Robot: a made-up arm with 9 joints.
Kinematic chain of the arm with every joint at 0, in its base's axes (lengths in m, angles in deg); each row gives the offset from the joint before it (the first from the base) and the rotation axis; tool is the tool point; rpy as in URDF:
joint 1: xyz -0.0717 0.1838 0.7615 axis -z
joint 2: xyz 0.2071 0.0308 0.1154 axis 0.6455 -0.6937 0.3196
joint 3: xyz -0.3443 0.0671 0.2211 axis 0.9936 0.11 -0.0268
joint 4: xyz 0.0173 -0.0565 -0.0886 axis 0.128 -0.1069 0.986
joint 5: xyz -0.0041 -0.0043 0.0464 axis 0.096 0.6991 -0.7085
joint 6: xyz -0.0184 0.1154 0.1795 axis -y
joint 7: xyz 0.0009 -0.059 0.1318 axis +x
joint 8: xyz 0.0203 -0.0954 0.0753 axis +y
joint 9: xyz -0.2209 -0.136 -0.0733 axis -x
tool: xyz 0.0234 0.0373 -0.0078 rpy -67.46 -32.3 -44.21
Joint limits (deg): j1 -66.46..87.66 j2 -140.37..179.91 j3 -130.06..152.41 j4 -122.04..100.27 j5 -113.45..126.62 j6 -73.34..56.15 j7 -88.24..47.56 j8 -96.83..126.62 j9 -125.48..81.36
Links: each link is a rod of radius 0.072 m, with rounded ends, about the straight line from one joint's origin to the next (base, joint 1, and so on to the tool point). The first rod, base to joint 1, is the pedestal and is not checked.
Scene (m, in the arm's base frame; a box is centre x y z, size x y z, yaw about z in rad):
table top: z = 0
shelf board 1: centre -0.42 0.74 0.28 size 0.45 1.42 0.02 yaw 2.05
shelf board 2: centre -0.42 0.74 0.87 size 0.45 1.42 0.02 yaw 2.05
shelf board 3: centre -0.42 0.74 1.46 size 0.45 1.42 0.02 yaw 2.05
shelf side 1: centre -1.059 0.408 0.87 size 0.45 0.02 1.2 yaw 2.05
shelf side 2: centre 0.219 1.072 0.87 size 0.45 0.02 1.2 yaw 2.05
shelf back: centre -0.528 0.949 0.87 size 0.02 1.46 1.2 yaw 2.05
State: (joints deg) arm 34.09 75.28 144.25 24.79 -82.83 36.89 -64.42 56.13 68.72
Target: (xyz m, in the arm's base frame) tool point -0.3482 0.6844 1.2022
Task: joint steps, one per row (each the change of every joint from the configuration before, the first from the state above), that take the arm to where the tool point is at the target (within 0.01 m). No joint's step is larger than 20 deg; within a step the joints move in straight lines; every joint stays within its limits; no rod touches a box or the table.
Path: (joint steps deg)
1: -1.28 -12.62 -2.64 -2.50 16.65 -0.01 -3.97 -7.12 0.29
2: -1.27 -12.62 -2.65 -2.50 16.64 -0.01 -3.97 -7.11 0.29
3: -1.28 -12.62 -2.64 -2.49 16.65 -0.01 -3.97 -7.12 0.28
4: -1.27 -12.63 -2.64 -2.50 16.65 -0.01 -3.97 -7.11 0.29
5: -1.28 -12.62 -2.65 -2.50 16.64 -0.01 -3.97 -7.12 0.29
6: -1.27 -12.62 -2.64 -2.50 16.65 -0.01 -3.97 -7.12 0.29
7: 15.30 -11.07 6.00 -9.22 1.77 0.45 0.00 0.21 -6.28
8: 15.31 -11.08 6.01 -9.22 1.77 0.44 0.00 0.21 -6.27
9: 15.30 -11.07 6.00 -9.22 1.77 0.45 0.00 0.22 -6.28
10: 15.31 -11.07 6.01 -9.22 1.77 0.45 0.00 0.21 -6.28
11: -6.21 15.25 -1.45 2.16 -19.05 5.84 0.00 9.17 2.98
12: -6.21 15.26 -1.44 2.16 -19.05 5.85 0.00 9.18 2.98
13: -6.21 15.26 -1.45 2.16 -19.05 5.84 0.00 9.17 2.98

